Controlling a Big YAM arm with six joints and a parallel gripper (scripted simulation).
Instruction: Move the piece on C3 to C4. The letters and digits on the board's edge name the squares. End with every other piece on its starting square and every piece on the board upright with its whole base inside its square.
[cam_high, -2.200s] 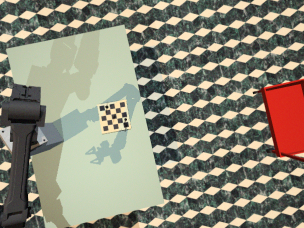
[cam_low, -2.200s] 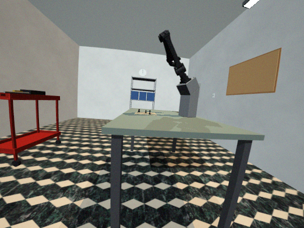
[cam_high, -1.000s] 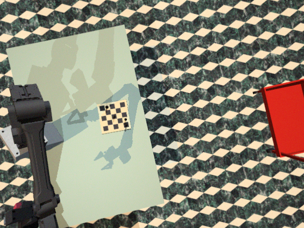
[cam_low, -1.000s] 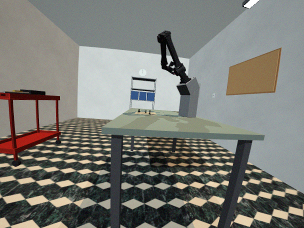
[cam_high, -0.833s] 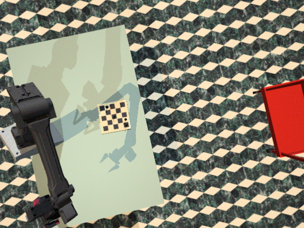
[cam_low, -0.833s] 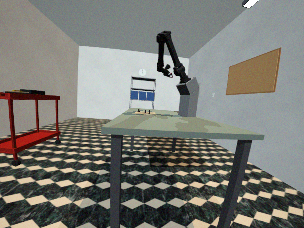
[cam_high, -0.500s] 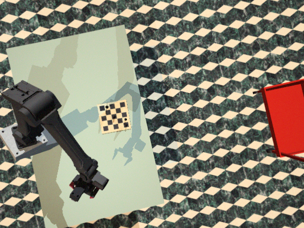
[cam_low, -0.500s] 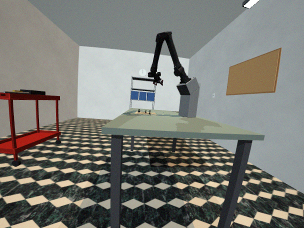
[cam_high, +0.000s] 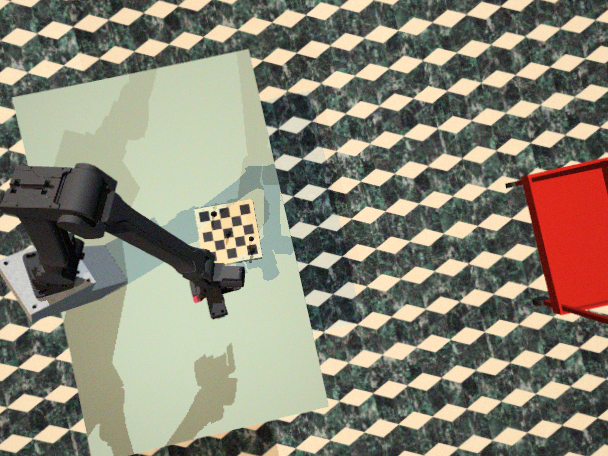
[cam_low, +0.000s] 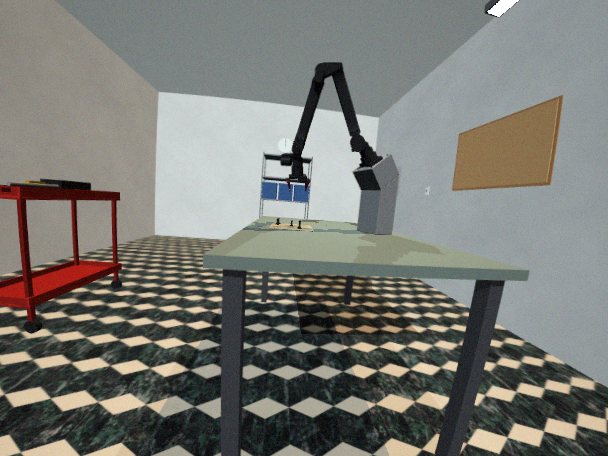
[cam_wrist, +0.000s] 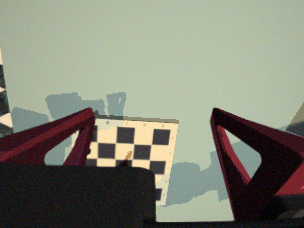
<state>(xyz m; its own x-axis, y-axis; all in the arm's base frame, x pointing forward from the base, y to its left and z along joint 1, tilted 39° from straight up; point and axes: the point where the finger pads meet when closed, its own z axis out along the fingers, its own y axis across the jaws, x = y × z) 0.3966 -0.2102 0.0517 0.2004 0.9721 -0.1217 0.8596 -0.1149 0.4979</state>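
The small chessboard lies 21 cm below my hand, 17 cm to the left of it and 5 cm ahead of it.
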